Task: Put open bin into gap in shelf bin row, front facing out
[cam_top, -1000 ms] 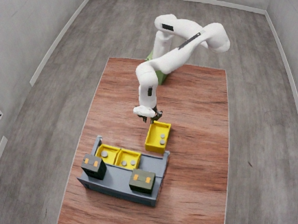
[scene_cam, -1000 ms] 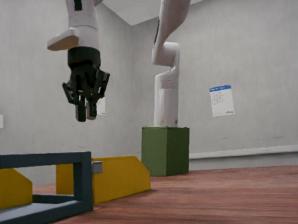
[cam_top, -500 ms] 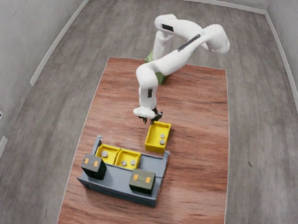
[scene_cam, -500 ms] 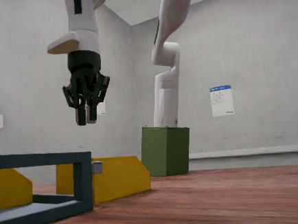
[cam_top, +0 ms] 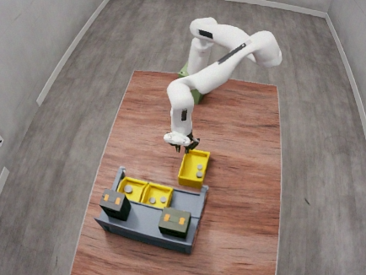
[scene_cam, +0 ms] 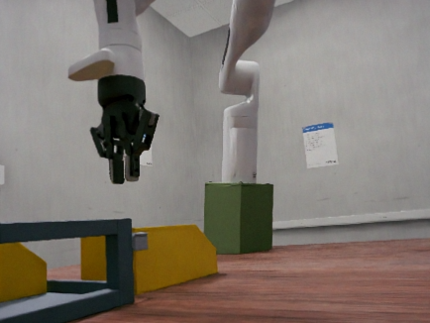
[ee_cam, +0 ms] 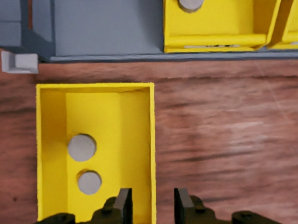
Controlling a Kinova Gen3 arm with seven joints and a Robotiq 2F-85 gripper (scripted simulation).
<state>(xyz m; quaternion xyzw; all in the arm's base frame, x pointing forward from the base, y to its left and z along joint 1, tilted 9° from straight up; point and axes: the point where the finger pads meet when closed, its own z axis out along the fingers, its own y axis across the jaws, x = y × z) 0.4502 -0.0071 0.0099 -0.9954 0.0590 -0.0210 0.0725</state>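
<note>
My gripper is now 30 mm short of the grey disc part, 70 mm to the right of it and 150 mm above it. Round my hand: grey shelf (230 mm ahead, 90 mm to the right, 100 mm below).
</note>
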